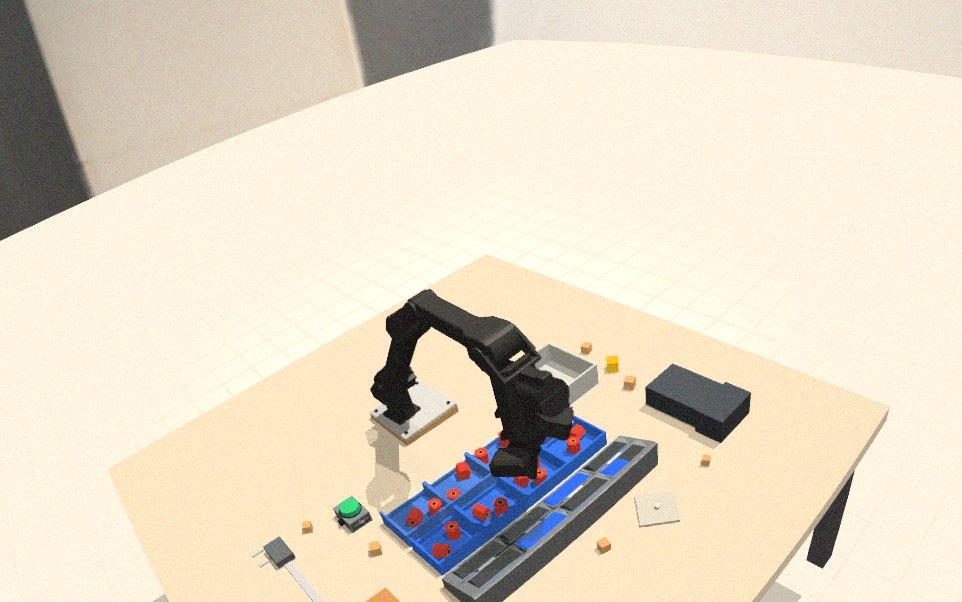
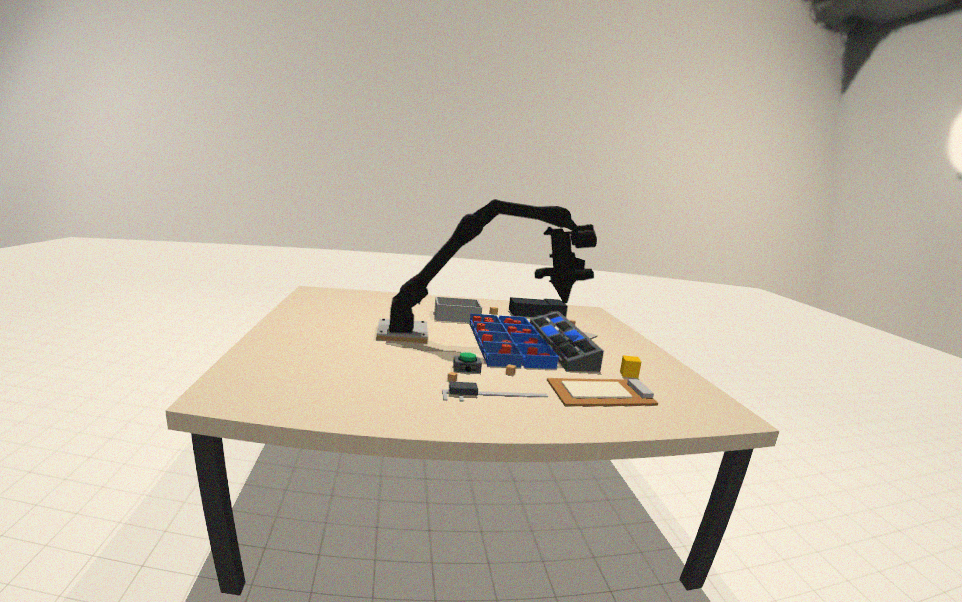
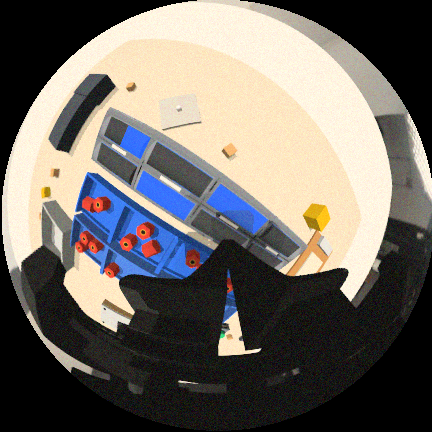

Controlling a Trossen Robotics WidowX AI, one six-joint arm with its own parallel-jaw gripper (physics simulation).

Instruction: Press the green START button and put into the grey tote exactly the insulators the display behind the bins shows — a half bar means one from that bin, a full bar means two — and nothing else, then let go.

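Pixels of known places: gripper, fingertip midpoint: (image 1: 533, 478) (image 2: 565, 303) (image 3: 226, 244); arm's base at its link origin: (image 1: 402, 411) (image 2: 400, 329) (image 3: 126, 327).
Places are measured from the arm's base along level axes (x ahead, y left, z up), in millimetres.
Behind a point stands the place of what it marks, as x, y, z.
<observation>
My gripper (image 1: 510, 470) (image 2: 562, 296) @[464, -66, 116] (image 3: 226, 244) @[464, -66, 116] is shut with nothing between its fingers. It hangs, pointing down, over the far side of the blue bin tray (image 1: 390, 524) (image 2: 544, 362) (image 3: 116, 219), near the display. Red insulators (image 1: 481, 511) (image 3: 144, 230) lie scattered in the tray's compartments. The grey display (image 1: 562, 538) @[525, -79, 10] (image 2: 586, 358) @[462, -269, 14] (image 3: 160, 195) lies along the tray and shows blue bars in some cells. The green START button (image 1: 350, 508) @[160, -267, 17] (image 2: 468, 357) @[146, -283, 15] sits left of the tray. The grey tote (image 1: 592, 375) @[292, 316, 11] (image 2: 457, 309) @[201, 211, 20] (image 3: 54, 229) @[207, 315, -16] stands at the tray's other end.
A black box (image 1: 696, 400) @[545, 336, 30] (image 3: 80, 109) @[531, 313, 18] lies beyond the display. A yellow cube (image 1: 611, 363) (image 2: 630, 366) @[574, -320, 8] (image 3: 316, 216) @[577, -273, 21], a white square plate (image 1: 655, 509) @[610, 81, -16] (image 3: 179, 111) @[605, 81, -17], a wooden frame (image 2: 562, 391) @[340, -426, -16], a plug with cable (image 1: 278, 552) @[118, -426, -3] and several small tan cubes lie around.
</observation>
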